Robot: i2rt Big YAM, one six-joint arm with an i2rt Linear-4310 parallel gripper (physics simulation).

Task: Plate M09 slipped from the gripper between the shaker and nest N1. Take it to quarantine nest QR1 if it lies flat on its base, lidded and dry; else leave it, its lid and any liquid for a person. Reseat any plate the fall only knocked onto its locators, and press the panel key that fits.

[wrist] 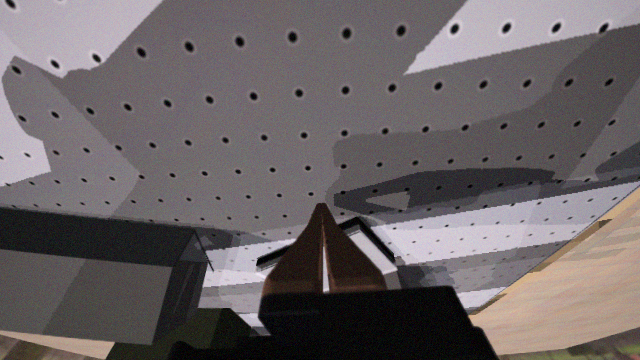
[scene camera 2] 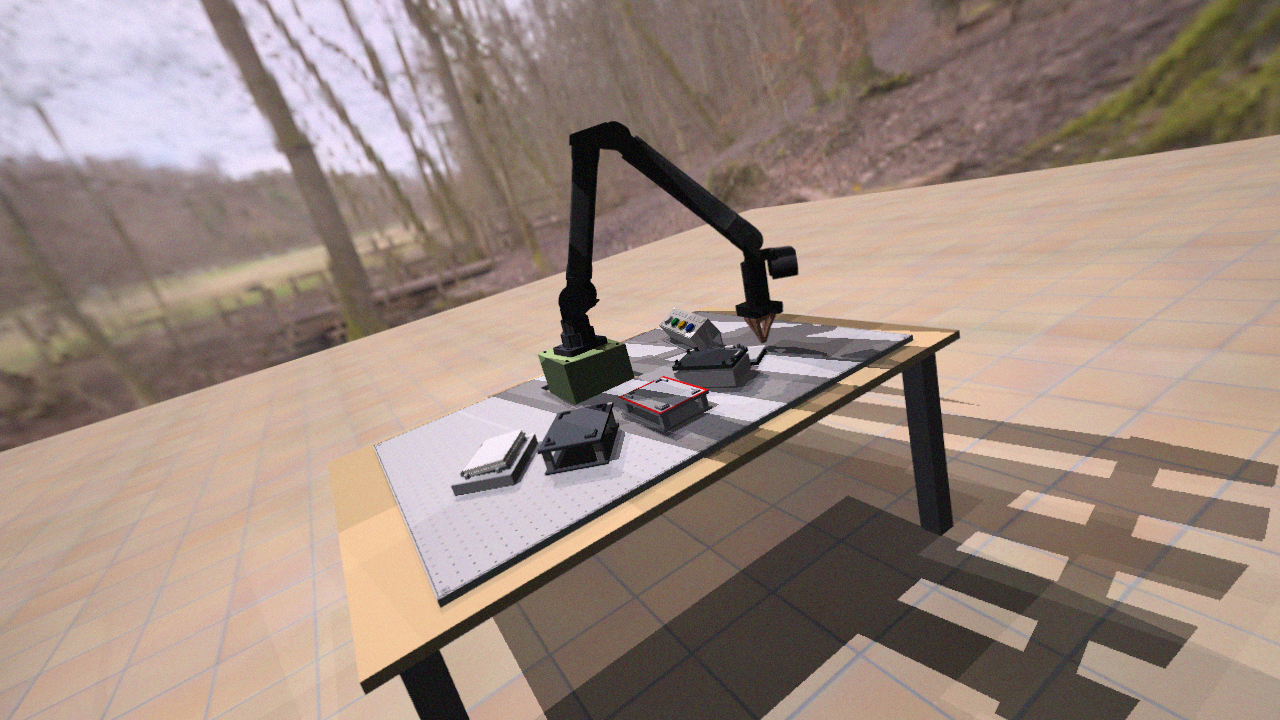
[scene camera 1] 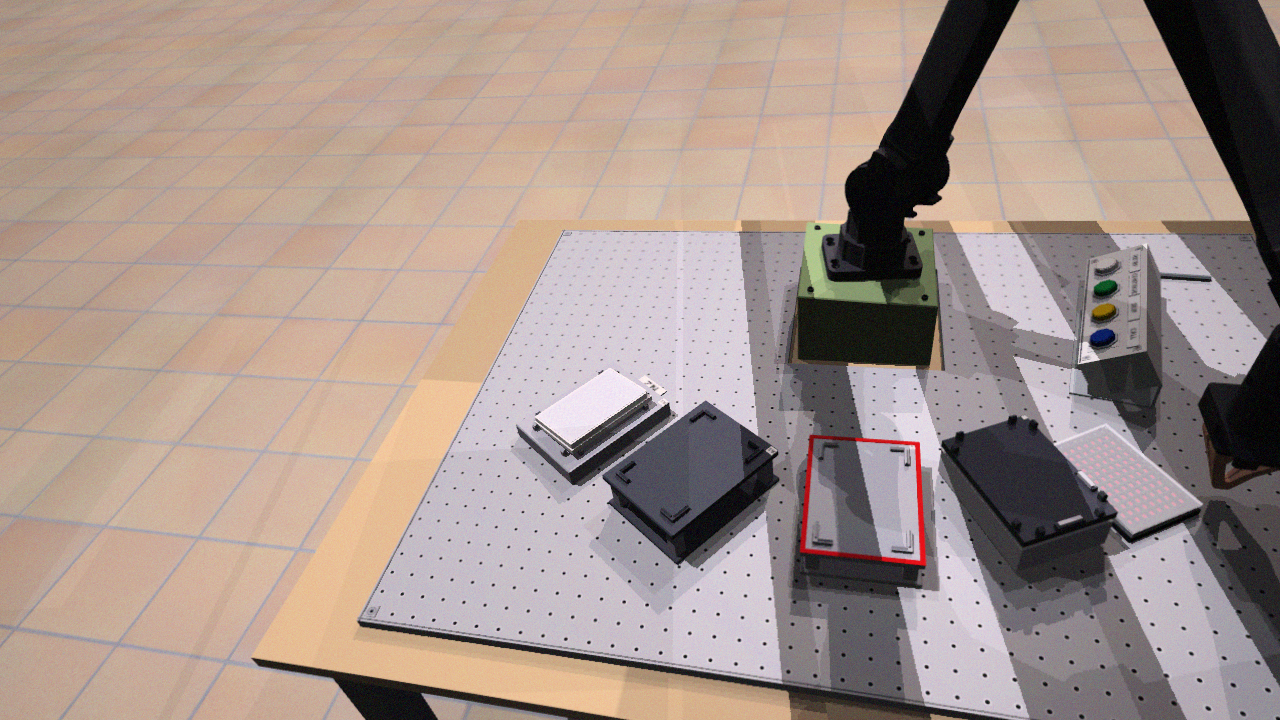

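Pixels of known places: gripper, between the fingertips: (wrist: 321,208) (scene camera 2: 763,342) (scene camera 1: 1219,486); arm's base, origin of its link: (scene camera 2: 580,348) (scene camera 1: 869,260).
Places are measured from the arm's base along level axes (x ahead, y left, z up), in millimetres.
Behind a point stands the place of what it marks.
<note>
A plate (scene camera 1: 1129,483) @[x 335, y 216, z -77 mm] (wrist: 370,246) @[x 371, y 250, z -77 mm] with a pale rim, dark lower edge and rows of pinkish wells lies beside the dark block with pegs (scene camera 1: 1020,474) @[x 347, y 98, z -39 mm] (scene camera 2: 713,359) @[x 368, y 91, z -39 mm], which partly hides it in scene camera 1. I cannot tell whether it lies fully flat or has a clear lid. A white-topped plate (scene camera 1: 592,407) @[x 199, y -371, z -51 mm] (scene camera 2: 493,454) @[x 217, y -387, z -51 mm] sits on the far-left grey nest, its seating unclear. The red-outlined nest (scene camera 1: 861,510) @[x 374, y -66, z -54 mm] (scene camera 2: 664,394) @[x 362, y -62, z -54 mm] and dark nest (scene camera 1: 693,470) @[x 319, y -242, z -41 mm] (scene camera 2: 577,428) @[x 322, y -256, z -42 mm] carry no plate. My gripper (scene camera 1: 1224,481) @[x 339, y 302, z -83 mm] (scene camera 2: 762,340) @[x 339, y 302, z -83 mm] (wrist: 321,208) @[x 339, y 302, z -83 mm] is shut, empty, above the board near the pink-welled plate.
The key panel (scene camera 1: 1109,308) @[x 112, y 265, z -21 mm] (scene camera 2: 691,327) @[x 167, y 238, z -26 mm], with white, green, yellow and blue keys, stands behind the pegged block. A thin dark bar (scene camera 1: 1186,277) @[x -24, y 427, z -89 mm] lies behind it. My green base block (scene camera 1: 866,326) @[x 87, y -16, z -43 mm] (scene camera 2: 586,371) @[x 80, y -53, z -35 mm] stands behind the nests.
</note>
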